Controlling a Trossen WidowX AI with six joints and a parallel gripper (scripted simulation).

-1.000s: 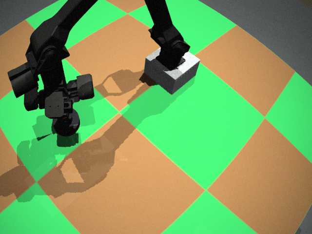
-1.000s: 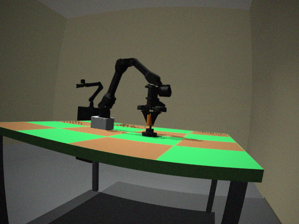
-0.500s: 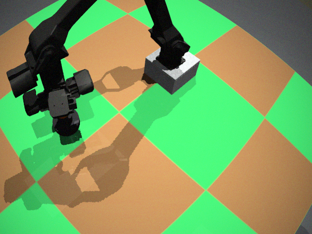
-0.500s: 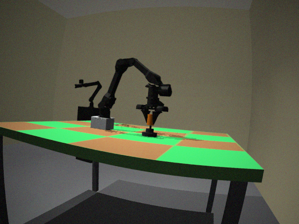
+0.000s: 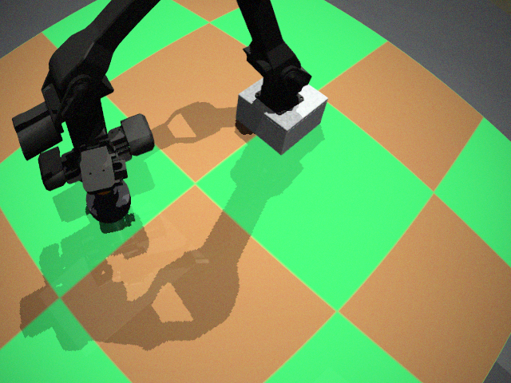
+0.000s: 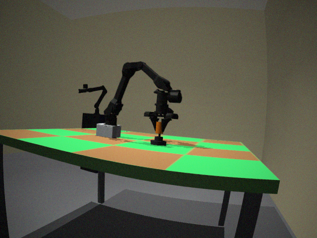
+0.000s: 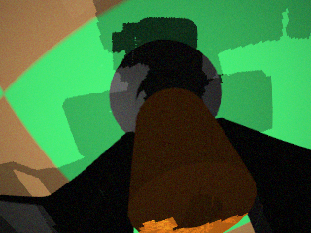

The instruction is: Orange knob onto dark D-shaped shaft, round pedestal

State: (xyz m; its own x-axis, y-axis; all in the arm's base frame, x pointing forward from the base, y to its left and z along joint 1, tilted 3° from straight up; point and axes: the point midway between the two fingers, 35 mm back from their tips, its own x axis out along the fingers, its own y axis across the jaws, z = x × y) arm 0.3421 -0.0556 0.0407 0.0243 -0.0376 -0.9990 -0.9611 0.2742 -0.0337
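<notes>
Right now the orange knob is 2 cm above my gripper tip. The rest, counted from my gripper tip: pedestal: 4 cm below.
</notes>
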